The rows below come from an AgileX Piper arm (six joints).
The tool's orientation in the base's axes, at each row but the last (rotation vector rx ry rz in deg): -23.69 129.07 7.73; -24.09 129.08 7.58; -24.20 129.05 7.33; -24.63 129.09 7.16; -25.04 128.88 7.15; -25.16 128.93 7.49; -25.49 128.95 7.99; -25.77 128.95 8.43; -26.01 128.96 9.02
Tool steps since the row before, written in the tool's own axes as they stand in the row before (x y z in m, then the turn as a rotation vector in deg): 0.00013 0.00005 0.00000 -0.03 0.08 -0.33; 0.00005 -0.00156 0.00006 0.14 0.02 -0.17; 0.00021 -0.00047 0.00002 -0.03 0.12 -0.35; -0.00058 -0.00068 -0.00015 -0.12 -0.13 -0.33; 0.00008 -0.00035 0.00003 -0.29 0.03 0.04; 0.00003 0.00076 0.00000 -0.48 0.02 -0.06; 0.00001 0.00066 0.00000 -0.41 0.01 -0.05; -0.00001 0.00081 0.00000 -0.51 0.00 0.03; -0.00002 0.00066 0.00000 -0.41 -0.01 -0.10
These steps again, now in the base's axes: -0.00010 0.00001 -0.00010 -0.25 0.01 0.24; 0.00055 -0.00146 -0.00001 -0.21 -0.06 0.01; 0.00005 -0.00049 -0.00015 -0.27 0.04 0.25; 0.00048 -0.00052 0.00057 -0.12 -0.17 0.31; 0.00010 -0.00034 -0.00006 0.19 0.12 0.19; -0.00029 0.00070 -0.00006 0.24 0.13 0.40; -0.00024 0.00061 -0.00004 0.21 0.11 0.34; -0.00029 0.00076 -0.00003 0.33 0.15 0.36; -0.00023 0.00062 -0.00001 0.18 0.08 0.37
